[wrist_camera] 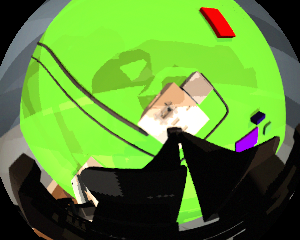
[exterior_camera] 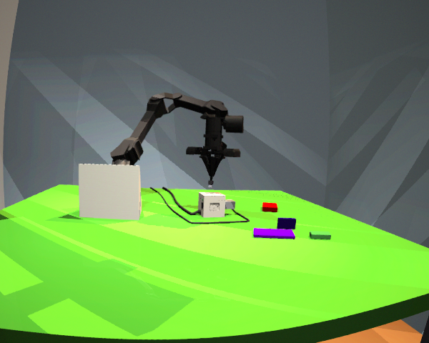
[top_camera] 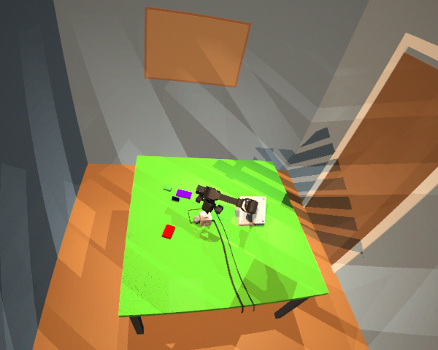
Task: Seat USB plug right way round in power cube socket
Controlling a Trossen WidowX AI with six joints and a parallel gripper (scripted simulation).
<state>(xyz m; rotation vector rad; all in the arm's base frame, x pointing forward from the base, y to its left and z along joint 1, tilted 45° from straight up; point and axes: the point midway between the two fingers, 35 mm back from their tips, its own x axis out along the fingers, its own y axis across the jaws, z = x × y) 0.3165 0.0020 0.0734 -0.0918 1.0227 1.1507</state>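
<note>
My gripper tip is 20 mm above the black USB plug. From my gripper tip the other things lie so: red block (260 mm ahead, 70 mm to the left, 130 mm below); then dark blue block (200 mm ahead, 210 mm to the right, 120 mm below).
</note>
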